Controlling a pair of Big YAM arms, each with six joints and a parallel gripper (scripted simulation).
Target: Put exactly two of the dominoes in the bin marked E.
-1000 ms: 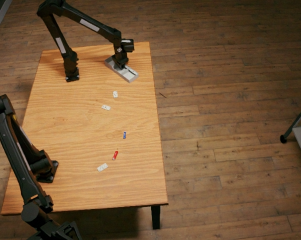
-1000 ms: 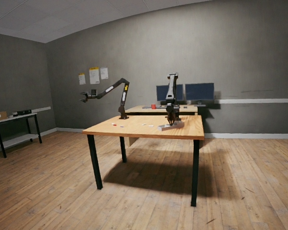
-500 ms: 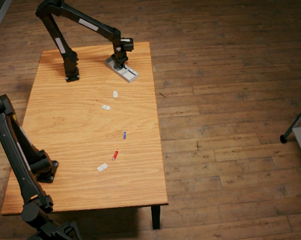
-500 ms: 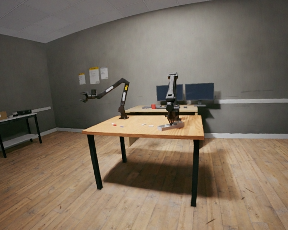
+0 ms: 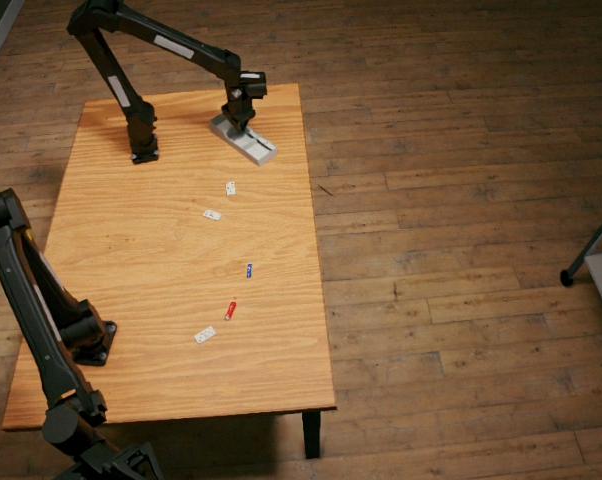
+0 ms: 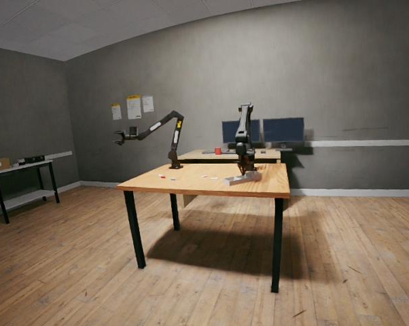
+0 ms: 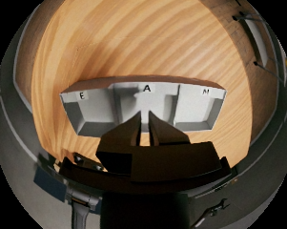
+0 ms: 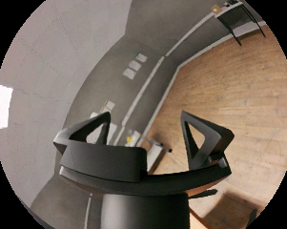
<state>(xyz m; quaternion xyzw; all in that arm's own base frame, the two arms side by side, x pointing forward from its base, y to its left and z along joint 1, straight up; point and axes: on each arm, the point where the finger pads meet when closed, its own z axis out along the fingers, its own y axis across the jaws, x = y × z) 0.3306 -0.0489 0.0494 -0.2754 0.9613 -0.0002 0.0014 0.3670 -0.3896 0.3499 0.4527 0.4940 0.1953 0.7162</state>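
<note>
Right now my left hand is 3 cm above the grey bin. Round my left hand: small blue piece (6 cm ahead, 52 cm to the right, 4 cm below); small red piece (1 cm ahead, 64 cm to the right, 4 cm below).
</note>
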